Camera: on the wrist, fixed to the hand. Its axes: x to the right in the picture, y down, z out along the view.
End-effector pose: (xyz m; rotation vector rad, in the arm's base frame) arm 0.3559 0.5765 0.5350 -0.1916 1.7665 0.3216
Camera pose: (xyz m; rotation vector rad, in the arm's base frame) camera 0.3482 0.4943 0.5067 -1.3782 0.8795 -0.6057
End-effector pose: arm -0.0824 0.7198 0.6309 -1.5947 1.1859 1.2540
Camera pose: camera 0.0026 0.7096 0.6140 -1.6296 -0.4301 0.4695
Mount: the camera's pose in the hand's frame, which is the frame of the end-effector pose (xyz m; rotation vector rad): 0.0255 -0.0787 -0.0278 -0.1397 -0.3293 -1.5259
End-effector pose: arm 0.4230 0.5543 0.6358 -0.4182 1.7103 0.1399
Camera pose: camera 0.4216 0.4675 0.6273 -1.5698 0.7127 -0.7414
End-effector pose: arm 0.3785 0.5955 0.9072 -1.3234 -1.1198 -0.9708
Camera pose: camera 0.3090 0.5666 0.9514 -0.5210 -2.4290 -1.9226
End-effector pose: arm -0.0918 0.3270 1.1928 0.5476 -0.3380 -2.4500
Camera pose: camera -0.1372 0.3705 1.1323 -0.1945 -0.1628 2.2431
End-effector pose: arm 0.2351 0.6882 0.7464 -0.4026 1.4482 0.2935
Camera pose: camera 0.2467 0.6042 0.7260 -1.3544 0.5009 -0.7455
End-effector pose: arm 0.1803 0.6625 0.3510 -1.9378 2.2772 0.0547
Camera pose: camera 0.2513 0.6211 0.3804 -2.8391 0.2357 0.3028
